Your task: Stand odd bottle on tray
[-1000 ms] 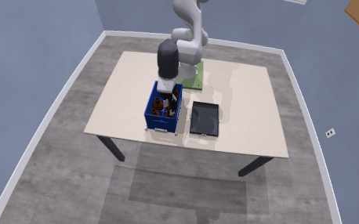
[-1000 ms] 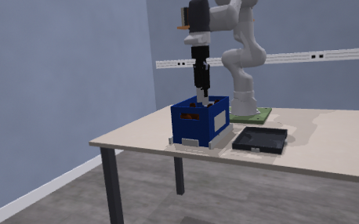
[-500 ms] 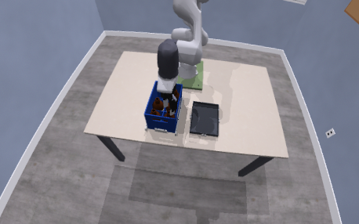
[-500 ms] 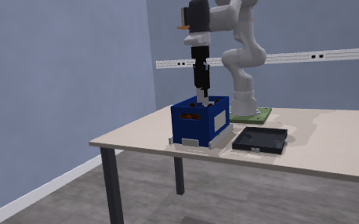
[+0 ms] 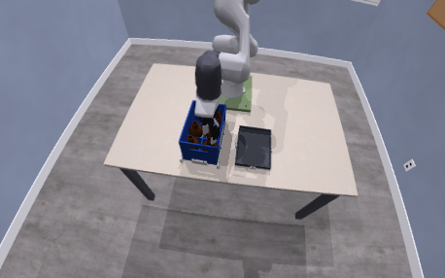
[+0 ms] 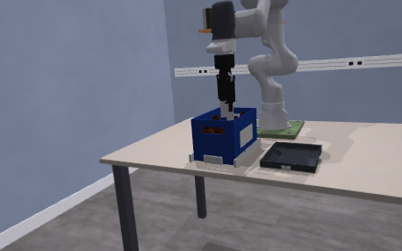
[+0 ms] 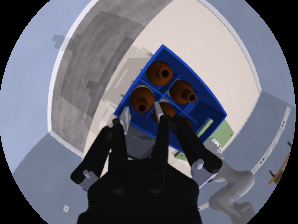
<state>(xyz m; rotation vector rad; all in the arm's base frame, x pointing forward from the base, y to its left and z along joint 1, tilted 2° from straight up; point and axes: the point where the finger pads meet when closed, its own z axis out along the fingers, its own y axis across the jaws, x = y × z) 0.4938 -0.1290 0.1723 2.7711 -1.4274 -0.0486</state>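
Now: hand 120 mm above the blue crate, 90 mm past it and 30 mm to the left of it. Round my hand: dark tray: 240 mm to the left, 190 mm below, 50 mm behind; then bottle: 170 mm behind, 120 mm below, 30 mm to the left.
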